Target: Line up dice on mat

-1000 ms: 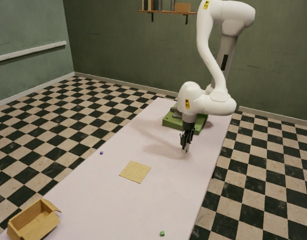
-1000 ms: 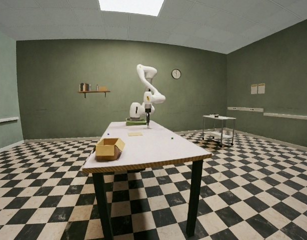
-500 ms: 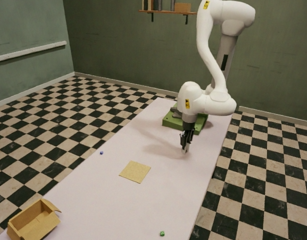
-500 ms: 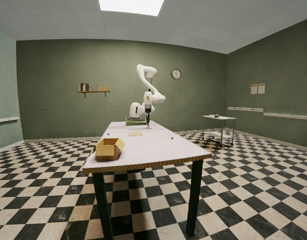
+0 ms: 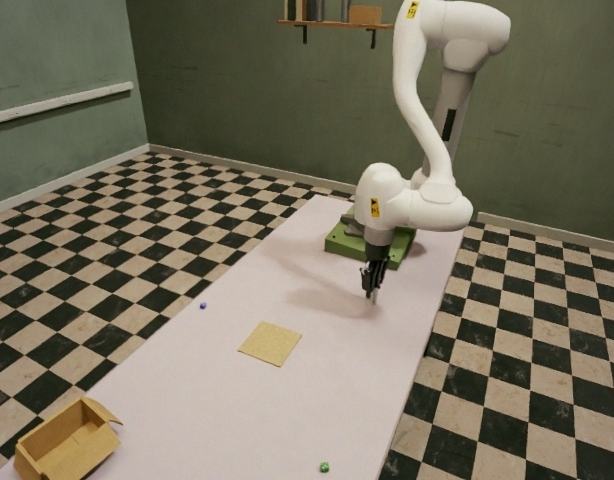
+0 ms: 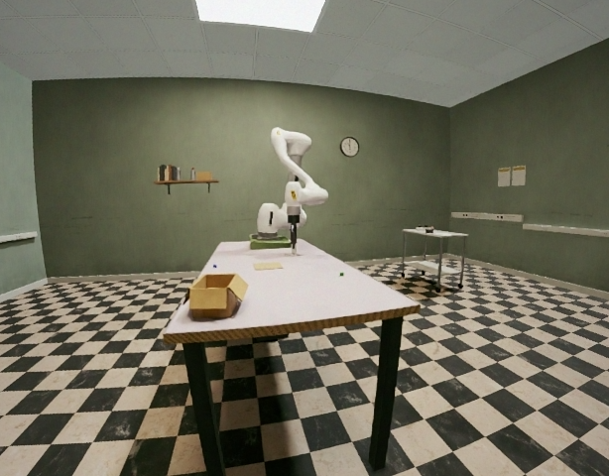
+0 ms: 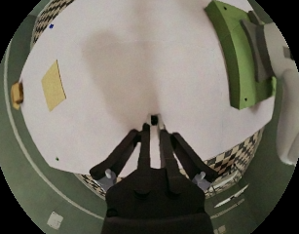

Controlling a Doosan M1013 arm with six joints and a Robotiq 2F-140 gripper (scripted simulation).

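The black die lies 3 cm below my hand. Also, from my hand: green die: 59 cm ahead, 4 cm to the left, 3 cm below; blue die: 50 cm to the right, 22 cm ahead, 3 cm below; yellow mat: 28 cm ahead, 23 cm to the right, 3 cm below.
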